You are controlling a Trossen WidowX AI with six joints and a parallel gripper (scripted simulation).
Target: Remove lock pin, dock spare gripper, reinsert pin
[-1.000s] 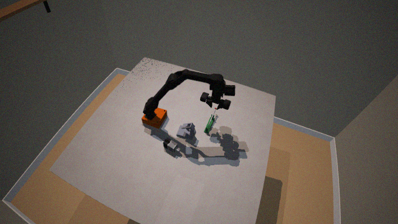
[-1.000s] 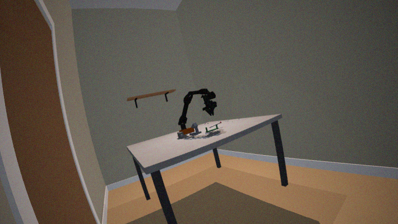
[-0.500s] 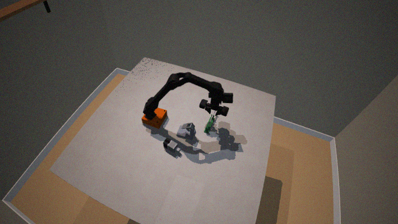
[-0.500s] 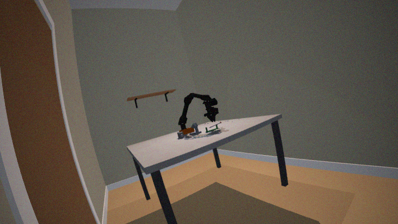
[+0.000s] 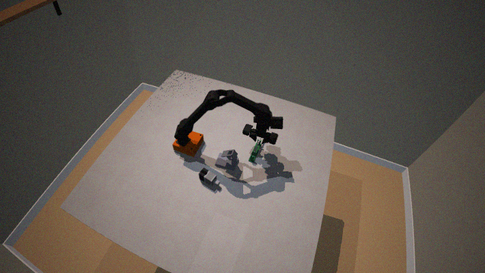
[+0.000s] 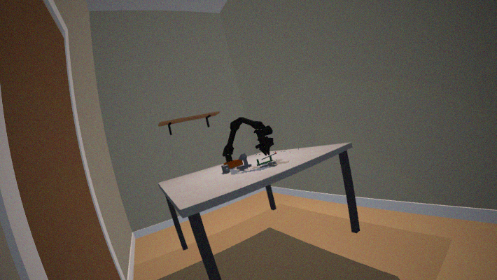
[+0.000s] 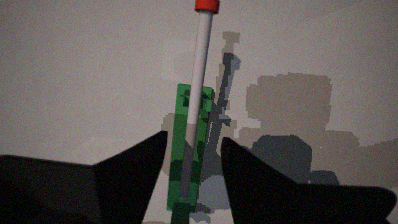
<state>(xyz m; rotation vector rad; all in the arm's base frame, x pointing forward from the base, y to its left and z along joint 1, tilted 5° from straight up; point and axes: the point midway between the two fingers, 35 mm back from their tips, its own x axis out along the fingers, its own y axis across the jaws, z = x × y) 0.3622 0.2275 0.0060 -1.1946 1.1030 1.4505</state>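
Now: gripper tip 40 mm to the left of the green pin rest and 30 mm above it. From my gripper tip the other things lie so: spare gripper (330 mm to the right, 100 mm behind, 20 mm below); then mount (180 mm to the right, 80 mm behind).
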